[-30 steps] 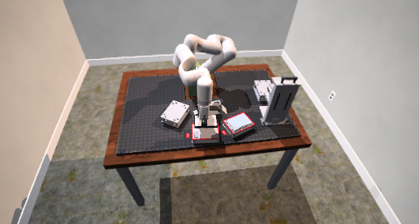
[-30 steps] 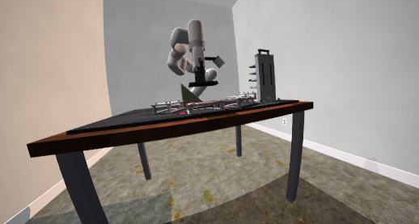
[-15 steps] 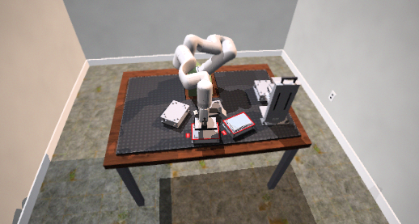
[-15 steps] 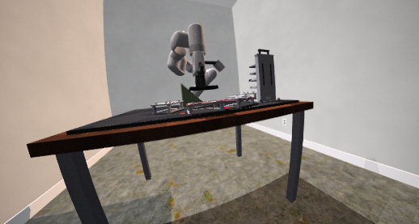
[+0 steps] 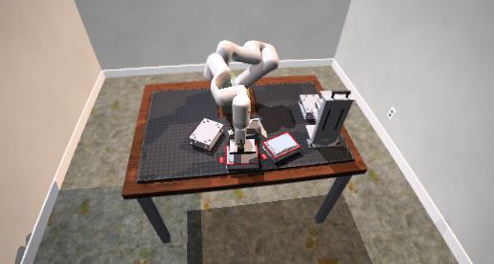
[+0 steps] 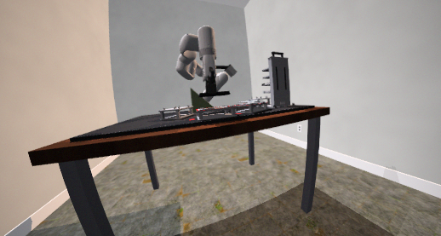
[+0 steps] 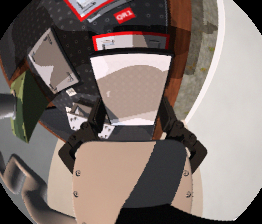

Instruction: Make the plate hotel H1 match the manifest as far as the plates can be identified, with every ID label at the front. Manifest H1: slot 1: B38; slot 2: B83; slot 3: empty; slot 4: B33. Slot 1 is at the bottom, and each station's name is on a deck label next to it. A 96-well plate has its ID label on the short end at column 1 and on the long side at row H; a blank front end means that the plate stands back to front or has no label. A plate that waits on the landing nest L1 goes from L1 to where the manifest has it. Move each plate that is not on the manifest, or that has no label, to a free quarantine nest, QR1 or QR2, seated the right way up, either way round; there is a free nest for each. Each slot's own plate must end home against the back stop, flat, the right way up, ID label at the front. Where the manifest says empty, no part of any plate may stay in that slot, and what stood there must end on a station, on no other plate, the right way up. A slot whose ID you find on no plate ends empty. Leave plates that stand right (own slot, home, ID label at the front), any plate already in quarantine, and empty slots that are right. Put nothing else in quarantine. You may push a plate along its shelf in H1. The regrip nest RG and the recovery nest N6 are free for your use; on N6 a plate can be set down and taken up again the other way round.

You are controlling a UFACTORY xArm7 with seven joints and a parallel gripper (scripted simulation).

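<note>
Now: hand 1 cm past the QR1 deck label, 13 cm to the right of it and 11 cm above it. The rest, counted from my hand: H1 deck label 24 cm behind, 57 cm to the left, 11 cm below; then plate 1 cm to the left, 1 cm below.
</note>
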